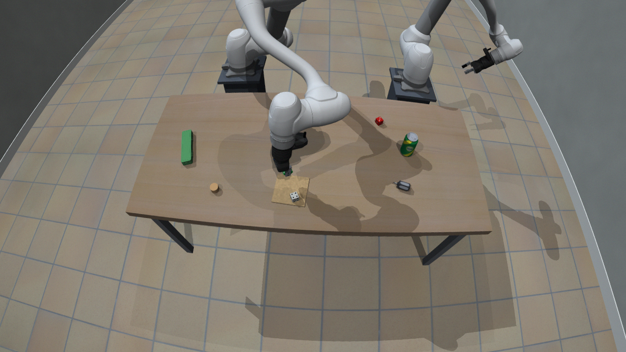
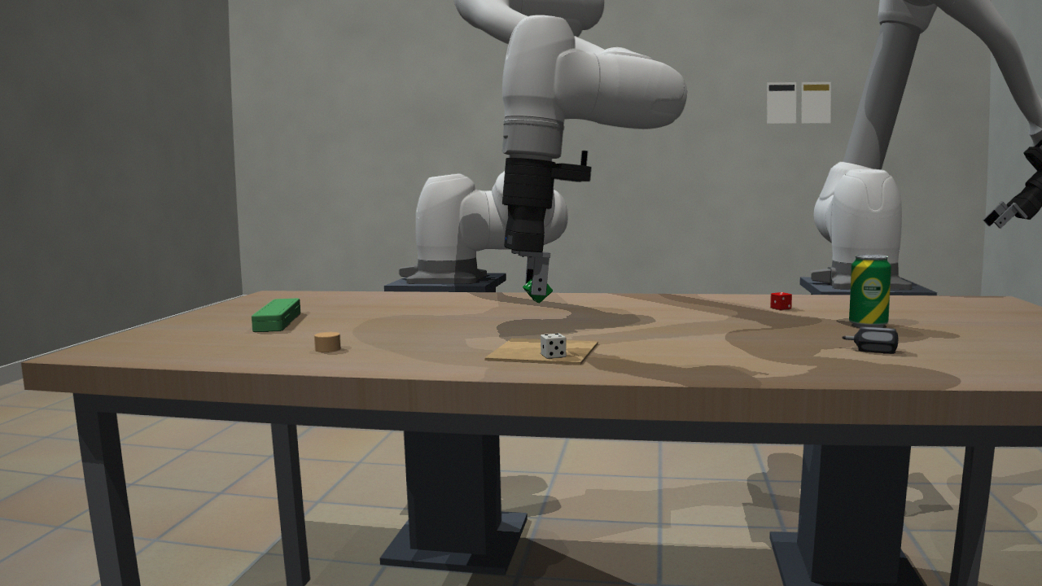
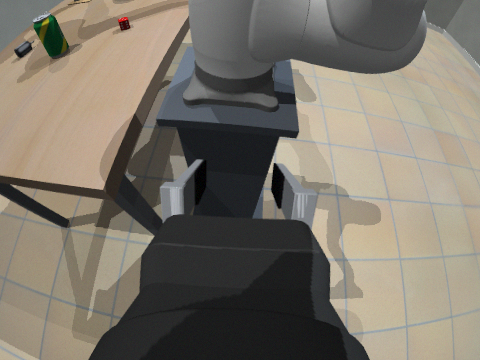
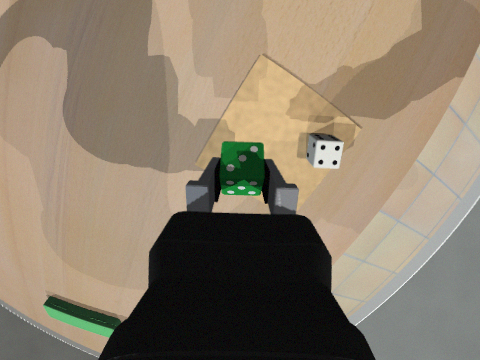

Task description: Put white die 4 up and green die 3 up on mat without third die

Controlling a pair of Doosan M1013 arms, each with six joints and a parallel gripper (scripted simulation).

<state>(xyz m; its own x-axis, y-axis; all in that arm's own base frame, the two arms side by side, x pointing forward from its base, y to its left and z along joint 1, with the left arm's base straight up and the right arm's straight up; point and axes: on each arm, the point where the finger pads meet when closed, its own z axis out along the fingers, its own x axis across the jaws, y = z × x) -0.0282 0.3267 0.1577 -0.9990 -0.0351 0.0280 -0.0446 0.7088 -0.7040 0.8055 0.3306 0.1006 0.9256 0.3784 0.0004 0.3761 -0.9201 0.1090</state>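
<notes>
The green die lies 10 mm below my right hand. The rest, counted from my right hand: tan mat (40 mm ahead, 20 mm to the left, 100 mm below); wooden disc (80 mm ahead, 320 mm to the right, 90 mm below); white die (80 mm ahead, 40 mm to the left, 80 mm below).
</notes>
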